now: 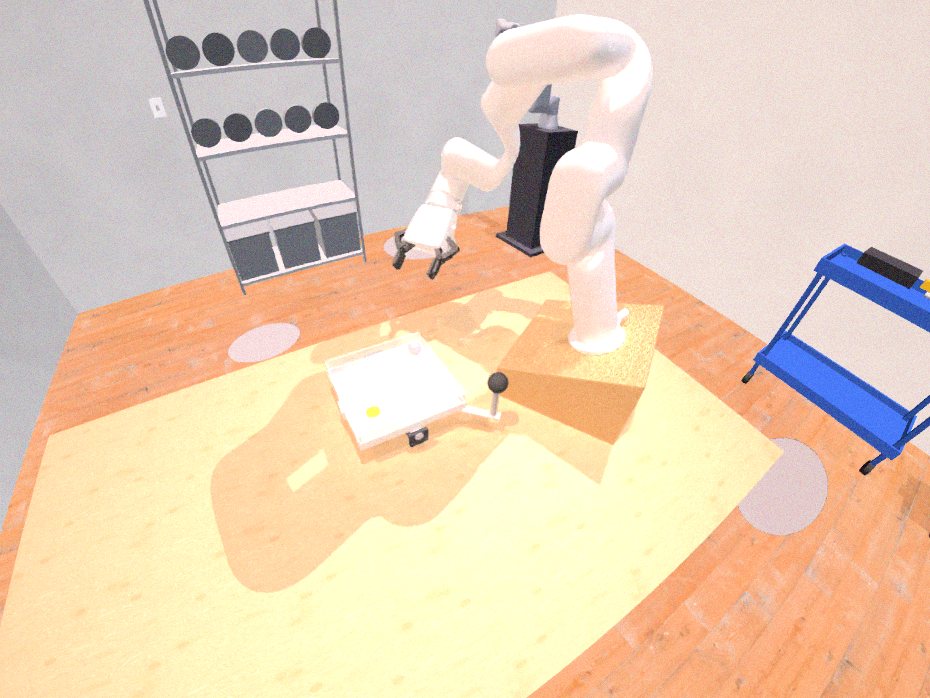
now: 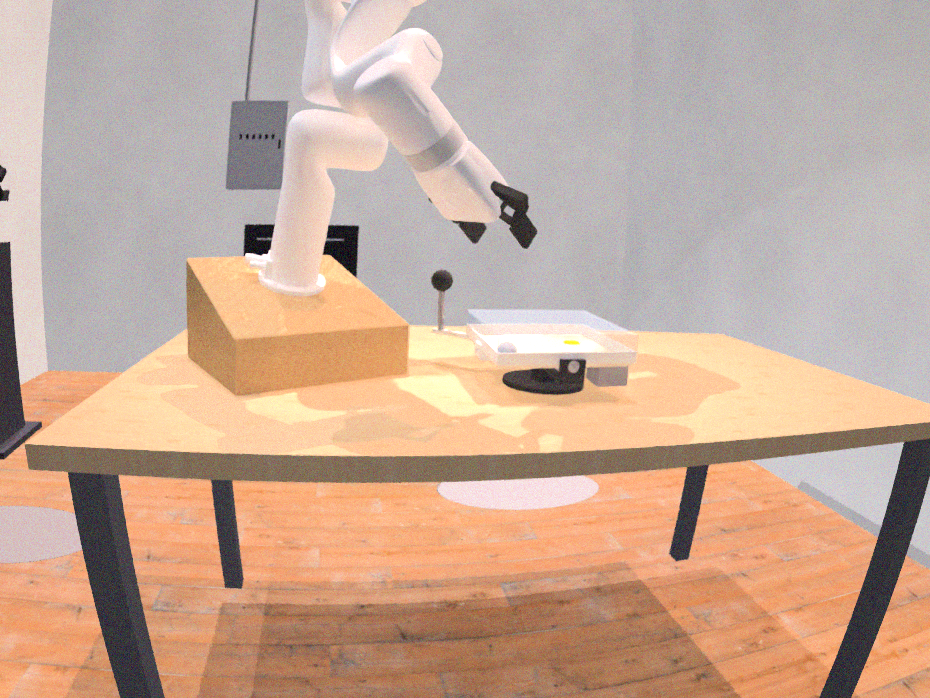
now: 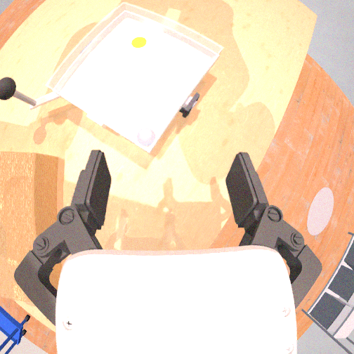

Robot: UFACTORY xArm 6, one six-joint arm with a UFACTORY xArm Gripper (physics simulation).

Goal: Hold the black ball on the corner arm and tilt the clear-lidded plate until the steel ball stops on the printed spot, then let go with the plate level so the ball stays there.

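The clear-lidded white plate stands on a black pivot base. The steel ball rests in one corner of the plate, away from the yellow printed spot near the opposite corner. The black ball stands upright on a rod at the end of the corner arm. My gripper is open and empty, above the table and apart from the black ball.
A wooden block carries the robot's base beside the plate, on the black ball's side. The plate stands on the wooden table. A shelf rack and a blue cart stand beyond the table.
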